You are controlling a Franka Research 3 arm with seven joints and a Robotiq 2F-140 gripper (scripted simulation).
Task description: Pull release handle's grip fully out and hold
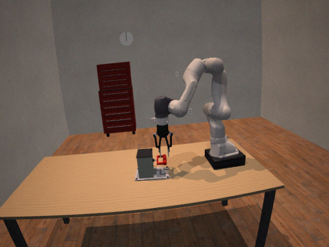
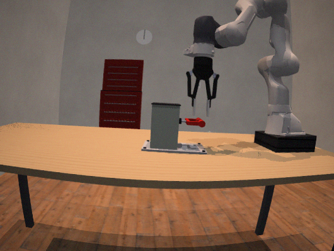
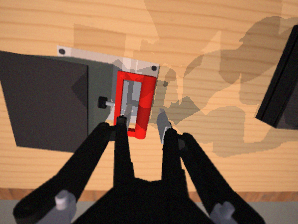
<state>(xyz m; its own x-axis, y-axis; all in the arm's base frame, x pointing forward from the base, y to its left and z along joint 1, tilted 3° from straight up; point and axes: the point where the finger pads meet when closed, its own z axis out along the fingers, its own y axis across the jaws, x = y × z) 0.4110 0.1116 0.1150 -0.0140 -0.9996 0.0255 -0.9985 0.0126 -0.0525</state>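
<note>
The base plate is 100 mm ahead of my hand and 160 mm below it.
</note>
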